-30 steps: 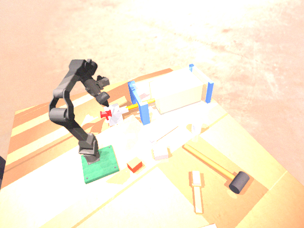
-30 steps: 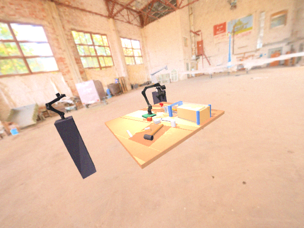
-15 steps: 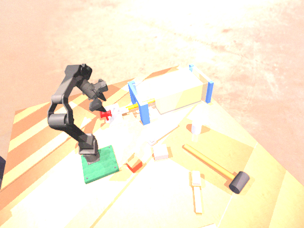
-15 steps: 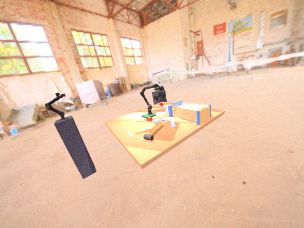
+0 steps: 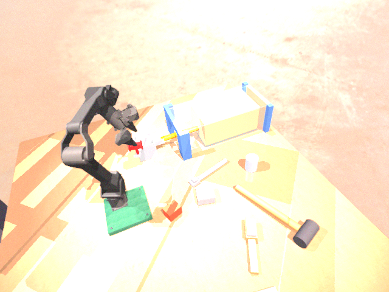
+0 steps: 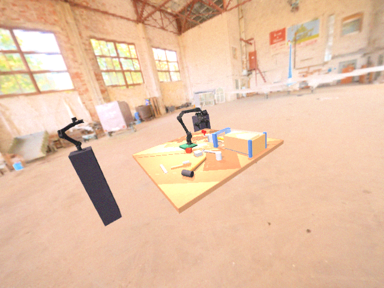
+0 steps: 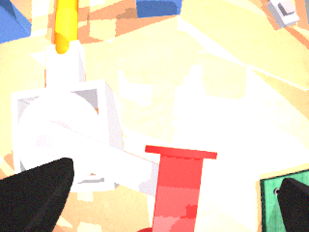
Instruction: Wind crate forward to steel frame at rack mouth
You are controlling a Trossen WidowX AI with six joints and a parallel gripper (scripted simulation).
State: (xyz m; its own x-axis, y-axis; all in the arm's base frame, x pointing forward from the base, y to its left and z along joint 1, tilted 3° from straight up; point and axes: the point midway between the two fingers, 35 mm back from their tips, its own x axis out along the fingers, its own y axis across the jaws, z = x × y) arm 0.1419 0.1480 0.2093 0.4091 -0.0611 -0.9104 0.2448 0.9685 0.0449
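Right now my gripper tip is 1 cm past the red grip and 5 cm above it. The rest, counted from my gripper tip: blue steel frame 19 cm ahead, 8 cm to the left, 8 cm below; then hand winch 2 cm ahead, 8 cm to the left, 16 cm below; then white crank handle 3 cm to the left, 8 cm below.
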